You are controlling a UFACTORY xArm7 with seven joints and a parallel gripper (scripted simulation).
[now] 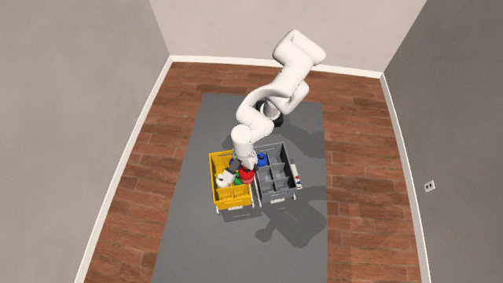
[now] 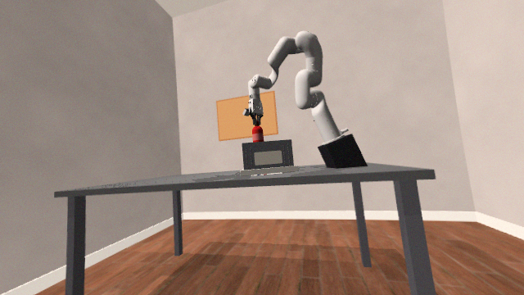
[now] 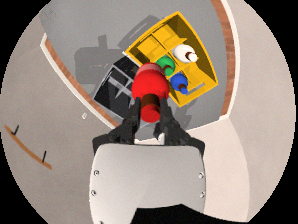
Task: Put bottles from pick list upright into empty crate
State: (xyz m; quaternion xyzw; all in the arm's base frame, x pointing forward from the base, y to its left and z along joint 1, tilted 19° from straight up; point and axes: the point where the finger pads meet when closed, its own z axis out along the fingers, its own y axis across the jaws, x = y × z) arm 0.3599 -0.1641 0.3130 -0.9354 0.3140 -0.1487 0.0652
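Right now my hand is 7 cm above the red-label bottle. The rest, counted from my hand: yellow crate: 3 cm behind, 9 cm to the right, 25 cm below; then white bottle: 2 cm behind, 14 cm to the right, 25 cm below; then green bottle: 3 cm behind, 5 cm to the right, 25 cm below.
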